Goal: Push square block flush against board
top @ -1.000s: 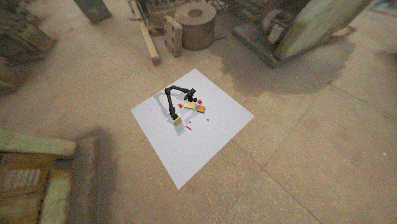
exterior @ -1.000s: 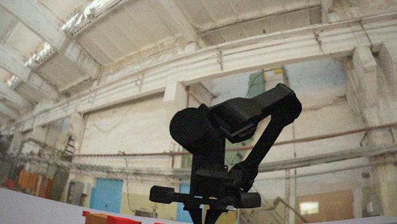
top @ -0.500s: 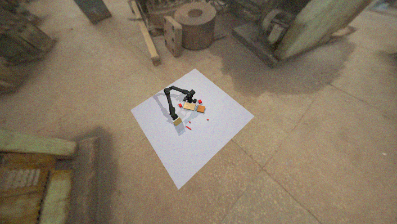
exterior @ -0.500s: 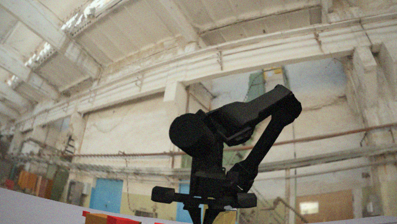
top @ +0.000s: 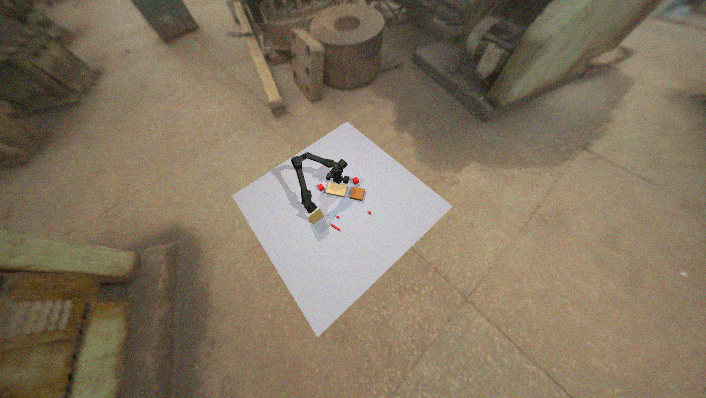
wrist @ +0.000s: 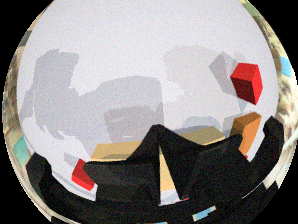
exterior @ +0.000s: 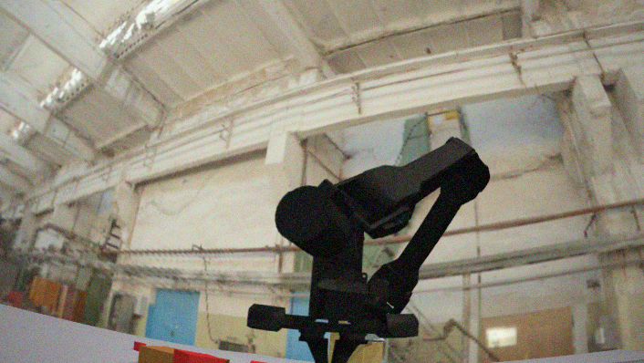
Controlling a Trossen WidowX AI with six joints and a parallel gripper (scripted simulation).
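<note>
My gripper tip is now 6 cm past the board, 3 cm to the left of it and 1 cm below it. From my gripper tip the other things lie so: square block: 19 cm to the right, 3 cm ahead, 1 cm above.
</note>
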